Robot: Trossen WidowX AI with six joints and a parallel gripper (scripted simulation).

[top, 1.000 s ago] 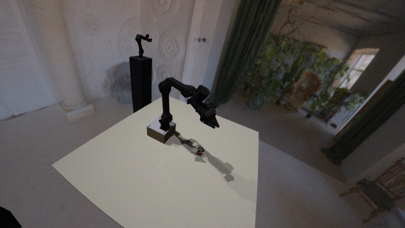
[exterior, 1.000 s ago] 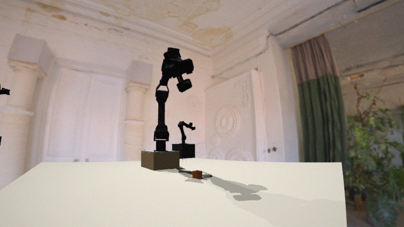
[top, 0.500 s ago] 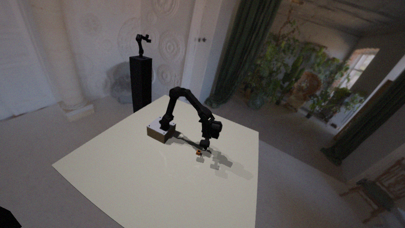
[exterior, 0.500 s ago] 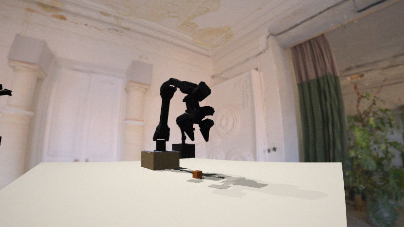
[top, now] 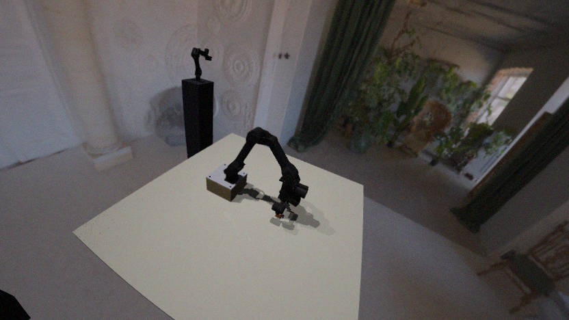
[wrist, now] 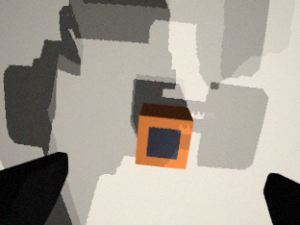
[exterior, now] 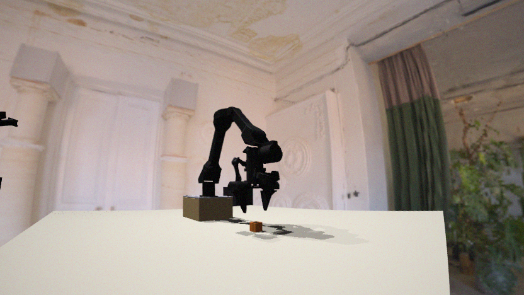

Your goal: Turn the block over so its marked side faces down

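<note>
Right now my gripper tip is 4 cm above the block.
</note>
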